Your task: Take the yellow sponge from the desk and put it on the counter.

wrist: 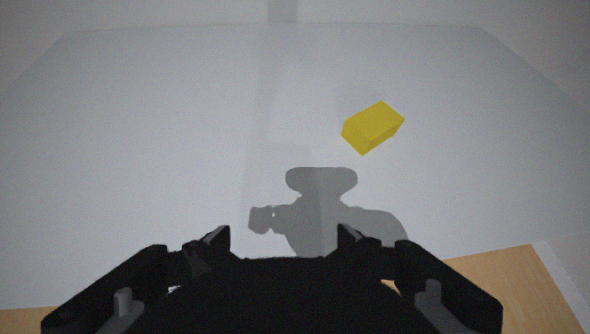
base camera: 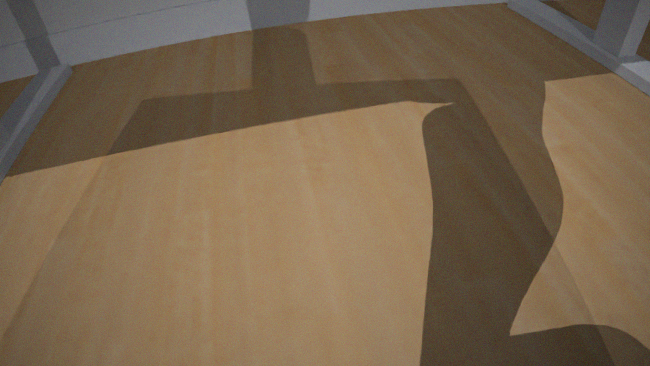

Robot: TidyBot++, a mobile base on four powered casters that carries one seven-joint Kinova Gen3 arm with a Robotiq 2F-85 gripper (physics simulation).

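Frame: origin at the arm's base, x left, y back, z up, level; metres.
Seen in the pictures: gripper, fingertip midpoint: [wrist: 284, 236].
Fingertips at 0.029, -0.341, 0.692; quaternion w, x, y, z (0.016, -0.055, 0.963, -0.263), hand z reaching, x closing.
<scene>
A point is followed by its place in that frame, as x, y, z.
The yellow sponge [wrist: 372, 127] @[-0.105, -0.563, 0.598] lies on the white desk [wrist: 150, 125] @[0.334, -0.558, 0.553], right of the middle in the wrist view, turned at an angle to the desk's edges. My gripper [wrist: 284, 236] @[0.029, -0.341, 0.692] is open, with its fingertips wide apart at the bottom of the wrist view. It is above the near part of the desk, with the sponge beyond it and to the right, apart from the fingers. The sponge and the gripper do not show in the base camera view. The counter cannot be made out in either view.
The desk's grey legs stand at the left [base camera: 30, 110] and right [base camera: 617, 35] @[-0.585, -0.802, -0.332] in the base camera view, on the wooden floor [base camera: 300, 225] @[0.048, -0.405, -0.397] [wrist: 505, 285] @[-1.298, -0.375, -0.397]. A pale wall [base camera: 150, 25] @[0.442, -1.015, -0.339] rises behind. Shadows lie across the floor and desk.
</scene>
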